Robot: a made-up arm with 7 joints.
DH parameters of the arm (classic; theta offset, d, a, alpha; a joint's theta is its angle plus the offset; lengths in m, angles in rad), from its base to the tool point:
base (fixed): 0 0 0 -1.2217
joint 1: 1.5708 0 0 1.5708
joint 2: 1.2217 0 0 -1.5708
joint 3: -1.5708 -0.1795 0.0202 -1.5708
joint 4: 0 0 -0.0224 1.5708
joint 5: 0 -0.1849 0 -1.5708
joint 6: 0 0 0 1.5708
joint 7: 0 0 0 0
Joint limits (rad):
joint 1: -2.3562..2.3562
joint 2: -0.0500..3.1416
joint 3: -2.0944..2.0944
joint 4: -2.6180..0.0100
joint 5: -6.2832..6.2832
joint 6: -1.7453..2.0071
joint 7: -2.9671..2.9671
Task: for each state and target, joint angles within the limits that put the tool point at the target. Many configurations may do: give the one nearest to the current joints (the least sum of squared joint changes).
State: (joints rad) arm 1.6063 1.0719 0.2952 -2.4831 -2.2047 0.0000 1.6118
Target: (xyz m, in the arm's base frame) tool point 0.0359 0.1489 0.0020
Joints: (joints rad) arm 1.4697 0.8684 1.2061 -2.5133 -2.2047 0.0000 1.6118
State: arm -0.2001 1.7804 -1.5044 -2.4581 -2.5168 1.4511 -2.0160
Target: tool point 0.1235 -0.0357 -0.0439
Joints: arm -0.8070 1.2415 -1.0621 -2.6162 -2.5168 1.4511 -2.0160
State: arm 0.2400 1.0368 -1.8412 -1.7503 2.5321 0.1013 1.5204
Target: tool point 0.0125 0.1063 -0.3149
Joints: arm -0.0862 0.8787 -1.6631 -1.1043 2.5321 0.1013 1.5204
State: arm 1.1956 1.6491 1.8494 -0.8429 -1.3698 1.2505 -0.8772
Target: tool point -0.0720 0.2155 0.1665
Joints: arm 1.2053 1.0272 2.0944 -1.6237 -1.3698 1.2505 -0.8772
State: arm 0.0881 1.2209 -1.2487 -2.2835 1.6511 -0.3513 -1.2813
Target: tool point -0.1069 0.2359 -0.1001
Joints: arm 0.4781 1.9279 -1.6412 -1.6576 1.6511 -0.3513 -1.2813
